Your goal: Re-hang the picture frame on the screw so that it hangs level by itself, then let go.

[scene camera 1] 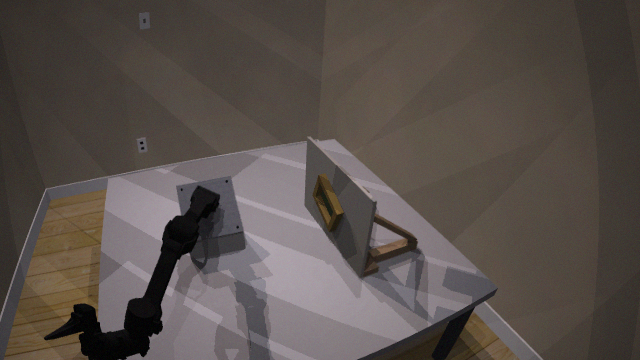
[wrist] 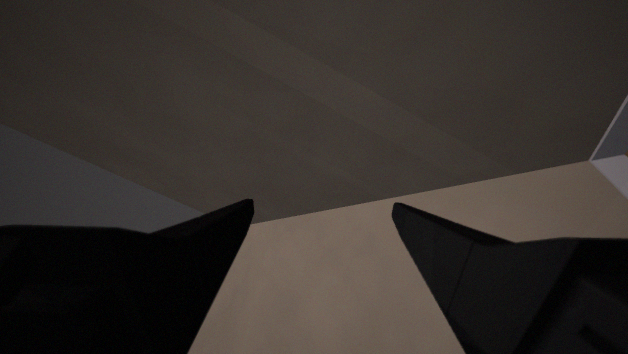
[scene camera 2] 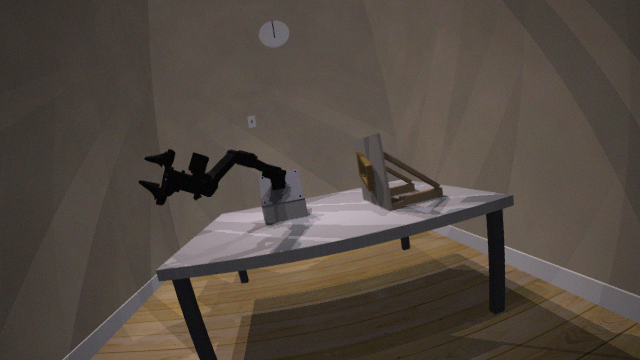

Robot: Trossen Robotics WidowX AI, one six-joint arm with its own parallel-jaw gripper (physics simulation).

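Where they show: gripper, fingertip midpoint: (wrist: 323, 207) (scene camera 2: 141, 169); arm's base, origin of the base link: (scene camera 1: 205, 204) (scene camera 2: 278, 184).
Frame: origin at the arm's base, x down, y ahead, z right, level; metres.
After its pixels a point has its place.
Note:
The gold picture frame (scene camera 1: 335, 198) {x -0.045, y 0.404, z 0.185 m} (scene camera 2: 370, 175) {x 0.024, y 0.402, z 0.217 m} is on the front face of the upright grey board (scene camera 1: 357, 225) {x -0.017, y 0.420, z 0.308 m} (scene camera 2: 378, 172) {x 0.012, y 0.419, z 0.291 m}. In scene camera 1 the frame is tilted against the board's edges, its right end lower. The screw does not show. My gripper (scene camera 2: 143, 171) {x -0.166, y -0.420, z 0.648 m} (wrist: 323, 207) {x -0.166, y -0.420, z 0.648 m} is open and empty. In scene camera 2 it is raised at the left, on the far side of the arm's base from the board, with its fingers pointing away from the frame. The wrist view shows both dark fingertips apart against the wall and ceiling; the frame does not show there.
Wooden braces (scene camera 1: 392, 248) {x 0.127, y 0.578, z 0.321 m} (scene camera 2: 422, 195) {x 0.141, y 0.589, z 0.330 m} support the board from behind on the white table (scene camera 1: 295, 285) {x 0.165, y 0.209, z 0.316 m} (scene camera 2: 340, 222) {x 0.165, y 0.212, z 0.384 m}. The arm stands on a grey block (scene camera 1: 227, 217) {x 0.041, y 0.066, z 0.047 m} (scene camera 2: 285, 211) {x 0.124, y 0.011, z 0.086 m}, apart from the board. The table's edge lies beyond the braces in scene camera 1.

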